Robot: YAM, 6 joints.
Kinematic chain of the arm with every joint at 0, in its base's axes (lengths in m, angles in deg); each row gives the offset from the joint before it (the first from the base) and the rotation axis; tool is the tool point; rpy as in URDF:
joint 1: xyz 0 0 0.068 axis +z
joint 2: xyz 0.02 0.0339 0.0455 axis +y
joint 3: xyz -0.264 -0.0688 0 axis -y
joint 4: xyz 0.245 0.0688 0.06 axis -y
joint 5: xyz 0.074 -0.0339 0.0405 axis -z
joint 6: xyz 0.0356 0 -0.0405 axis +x
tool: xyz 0 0 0 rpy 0 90 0
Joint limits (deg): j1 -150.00..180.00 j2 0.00..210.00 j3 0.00..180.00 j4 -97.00..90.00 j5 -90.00..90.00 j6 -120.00..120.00
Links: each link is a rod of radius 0.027 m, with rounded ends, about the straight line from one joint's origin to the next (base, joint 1, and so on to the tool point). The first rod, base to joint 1, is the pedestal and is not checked.
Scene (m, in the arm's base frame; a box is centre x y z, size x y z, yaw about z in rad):
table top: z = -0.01
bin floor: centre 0.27 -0.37 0 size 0.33 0.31 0.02 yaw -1.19
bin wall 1: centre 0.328 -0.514 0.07 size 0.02 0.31 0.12 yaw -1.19
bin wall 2: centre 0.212 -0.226 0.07 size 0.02 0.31 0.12 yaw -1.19
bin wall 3: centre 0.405 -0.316 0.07 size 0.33 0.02 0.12 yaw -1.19
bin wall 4: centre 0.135 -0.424 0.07 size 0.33 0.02 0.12 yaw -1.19
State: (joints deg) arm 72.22 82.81 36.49 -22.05 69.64 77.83
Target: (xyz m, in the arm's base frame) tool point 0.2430 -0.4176 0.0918
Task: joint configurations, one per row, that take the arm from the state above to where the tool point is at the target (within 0.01 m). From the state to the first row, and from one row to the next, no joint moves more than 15 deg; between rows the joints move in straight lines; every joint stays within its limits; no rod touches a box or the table.
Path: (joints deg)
1: 57.97 87.13 42.83 -19.64 68.94 77.83
2: 43.72 91.46 49.16 -17.24 68.23 77.83
3: 29.47 95.78 55.50 -14.83 67.53 77.83
4: 15.22 100.10 61.84 -12.43 66.82 77.83
5: 0.97 104.43 68.18 -10.02 66.12 77.83
6: -13.28 108.75 74.51 -7.61 65.41 77.83
7: -27.53 113.08 80.85 -5.21 64.71 77.83
8: -41.78 117.40 87.19 -2.80 64.00 77.83
9: -56.03 121.72 93.52 -0.39 63.30 77.83
10: -56.07 136.03 89.16 -0.95 62.14 77.83

